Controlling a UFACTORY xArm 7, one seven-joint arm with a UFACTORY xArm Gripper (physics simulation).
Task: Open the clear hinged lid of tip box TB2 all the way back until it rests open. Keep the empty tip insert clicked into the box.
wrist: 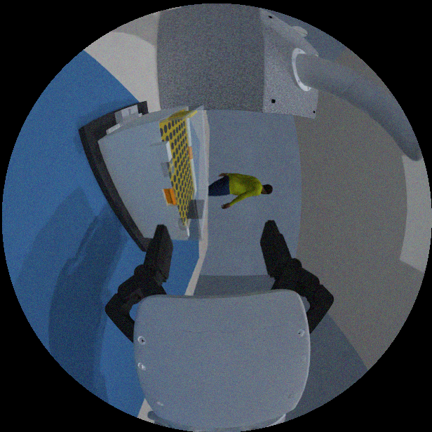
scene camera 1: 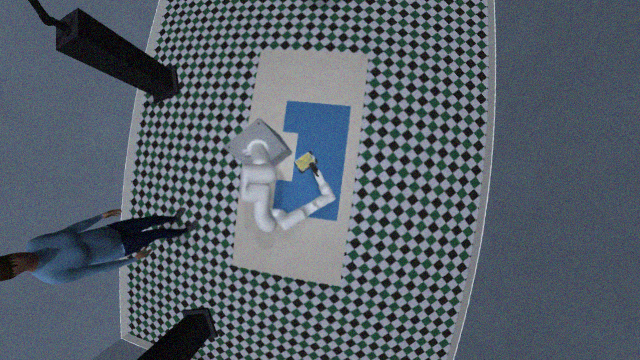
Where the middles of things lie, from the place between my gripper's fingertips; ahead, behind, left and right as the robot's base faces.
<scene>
My gripper is now 5 cm past the clear lid (wrist: 187,170), 3 cm to the right of it and 2 cm above it. The rest, counted from my hand: tip box TB2 (wrist: 124,149): 5 cm behind, 3 cm to the left, 5 cm below.
</scene>
